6 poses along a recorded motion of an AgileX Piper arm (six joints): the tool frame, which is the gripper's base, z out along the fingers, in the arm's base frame.
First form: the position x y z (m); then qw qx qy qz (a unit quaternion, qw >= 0).
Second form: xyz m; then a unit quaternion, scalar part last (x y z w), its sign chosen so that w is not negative. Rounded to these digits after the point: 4 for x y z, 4 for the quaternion.
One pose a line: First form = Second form
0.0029, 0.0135, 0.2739, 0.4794, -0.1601, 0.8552, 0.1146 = 0.0029, 0.0135, 0.2739, -0.1601, 0.8552, 0.1146, 0.4794
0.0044, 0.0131, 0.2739, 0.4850, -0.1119, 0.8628, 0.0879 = 0.0044, 0.0131, 0.2739, -0.1119, 0.8628, 0.0879, 0.4850
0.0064, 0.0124, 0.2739, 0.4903, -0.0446, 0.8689, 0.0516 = 0.0064, 0.0124, 0.2739, -0.0446, 0.8689, 0.0516, 0.4903
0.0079, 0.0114, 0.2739, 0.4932, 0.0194, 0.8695, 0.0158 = 0.0079, 0.0114, 0.2739, 0.0194, 0.8695, 0.0158, 0.4932
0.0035, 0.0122, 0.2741, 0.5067, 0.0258, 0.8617, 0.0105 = 0.0035, 0.0122, 0.2741, 0.0258, 0.8617, 0.0105, 0.5067
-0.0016, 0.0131, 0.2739, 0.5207, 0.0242, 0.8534, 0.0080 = -0.0016, 0.0131, 0.2739, 0.0242, 0.8534, 0.0080, 0.5207
